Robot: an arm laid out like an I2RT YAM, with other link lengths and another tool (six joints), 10 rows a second.
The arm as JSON. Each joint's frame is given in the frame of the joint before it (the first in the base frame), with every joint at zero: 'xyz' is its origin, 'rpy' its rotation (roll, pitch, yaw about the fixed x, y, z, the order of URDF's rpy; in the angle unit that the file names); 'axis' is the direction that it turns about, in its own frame. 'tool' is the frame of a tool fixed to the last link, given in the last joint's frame.
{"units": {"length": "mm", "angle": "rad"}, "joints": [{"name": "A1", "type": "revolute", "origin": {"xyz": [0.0, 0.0, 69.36], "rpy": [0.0, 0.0, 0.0]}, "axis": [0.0, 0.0, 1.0]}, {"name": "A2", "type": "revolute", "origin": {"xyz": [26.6, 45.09, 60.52], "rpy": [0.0, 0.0, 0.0]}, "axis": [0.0, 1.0, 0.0]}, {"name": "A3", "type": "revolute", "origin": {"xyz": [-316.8, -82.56, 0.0], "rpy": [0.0, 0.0, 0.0]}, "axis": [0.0, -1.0, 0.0]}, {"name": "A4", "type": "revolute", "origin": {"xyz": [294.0, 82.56, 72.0], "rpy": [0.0, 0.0, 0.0]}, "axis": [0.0, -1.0, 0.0]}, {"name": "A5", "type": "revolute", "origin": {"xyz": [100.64, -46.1, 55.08], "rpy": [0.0, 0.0, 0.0]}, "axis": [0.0, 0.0, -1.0]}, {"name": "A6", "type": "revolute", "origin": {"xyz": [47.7, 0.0, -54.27], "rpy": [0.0, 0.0, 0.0]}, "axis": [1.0, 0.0, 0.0]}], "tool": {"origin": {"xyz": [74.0, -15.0, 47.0], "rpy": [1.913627, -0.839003, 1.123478]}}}
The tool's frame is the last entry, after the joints.
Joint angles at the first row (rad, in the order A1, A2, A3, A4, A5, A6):
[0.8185, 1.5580, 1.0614, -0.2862, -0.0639, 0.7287]
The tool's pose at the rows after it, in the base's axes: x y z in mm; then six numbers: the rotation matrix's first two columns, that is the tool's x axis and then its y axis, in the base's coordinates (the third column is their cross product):
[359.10 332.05 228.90 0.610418 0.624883 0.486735 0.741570 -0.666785 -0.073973]
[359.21 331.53 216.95 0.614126 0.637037 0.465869 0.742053 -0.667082 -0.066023]
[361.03 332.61 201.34 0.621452 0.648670 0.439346 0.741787 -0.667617 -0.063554]
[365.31 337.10 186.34 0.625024 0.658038 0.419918 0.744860 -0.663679 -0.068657]
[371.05 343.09 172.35 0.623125 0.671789 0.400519 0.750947 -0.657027 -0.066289]
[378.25 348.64 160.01 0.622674 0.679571 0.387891 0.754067 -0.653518 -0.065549]
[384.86 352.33 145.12 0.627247 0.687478 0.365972 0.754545 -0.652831 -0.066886]
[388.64 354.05 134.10 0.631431 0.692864 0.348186 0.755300 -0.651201 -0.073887]
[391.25 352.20 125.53 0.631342 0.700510 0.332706 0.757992 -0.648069 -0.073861]
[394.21 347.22 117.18 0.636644 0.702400 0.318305 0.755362 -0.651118 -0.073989]
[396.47 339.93 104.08 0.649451 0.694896 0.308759 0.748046 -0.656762 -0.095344]
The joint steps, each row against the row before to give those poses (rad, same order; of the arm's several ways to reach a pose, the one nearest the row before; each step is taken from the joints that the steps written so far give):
[-0.0003, -0.0209, -0.0334, 0.0282, -0.0020, -0.0087]
[-0.0001, 0.0168, -0.0110, 0.0034, 0.0045, -0.0074]
[-0.0013, 0.0307, -0.0058, 0.0065, 0.0004, -0.0041]
[-0.0027, 0.0414, 0.0038, 0.0159, -0.0095, -0.0036]
[-0.0022, 0.0476, 0.0145, 0.0110, -0.0060, -0.0117]
[-0.0045, 0.0466, 0.0169, 0.0152, -0.0054, -0.0086]
[-0.0058, 0.0481, 0.0174, 0.0065, -0.0053, -0.0064]
[-0.0054, 0.0316, 0.0107, 0.0014, -0.0098, -0.0031]
[-0.0084, 0.0183, 0.0012, -0.0005, -0.0073, -0.0118]
[-0.0122, 0.0132, -0.0055, 0.0026, -0.0045, -0.0083]
[-0.0183, 0.0146, -0.0225, 0.0262, -0.0225, 0.0036]

